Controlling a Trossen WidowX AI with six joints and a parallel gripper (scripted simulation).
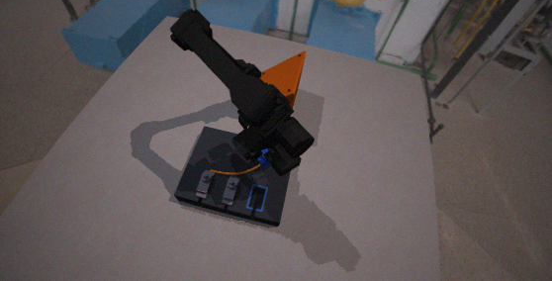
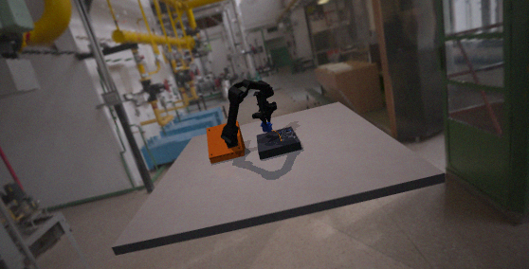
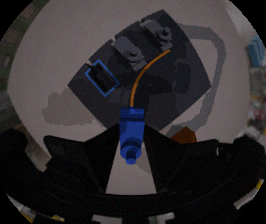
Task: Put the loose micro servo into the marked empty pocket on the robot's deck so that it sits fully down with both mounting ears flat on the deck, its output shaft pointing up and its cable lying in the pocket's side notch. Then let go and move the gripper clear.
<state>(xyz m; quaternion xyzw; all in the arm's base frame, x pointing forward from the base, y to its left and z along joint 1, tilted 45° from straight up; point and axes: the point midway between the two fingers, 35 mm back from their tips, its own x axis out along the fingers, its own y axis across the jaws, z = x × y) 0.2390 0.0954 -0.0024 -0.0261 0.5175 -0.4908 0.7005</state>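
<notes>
Right now my gripper tip is 10 mm past the robot deck, 70 mm to the left of it and 100 mm above it.
</notes>
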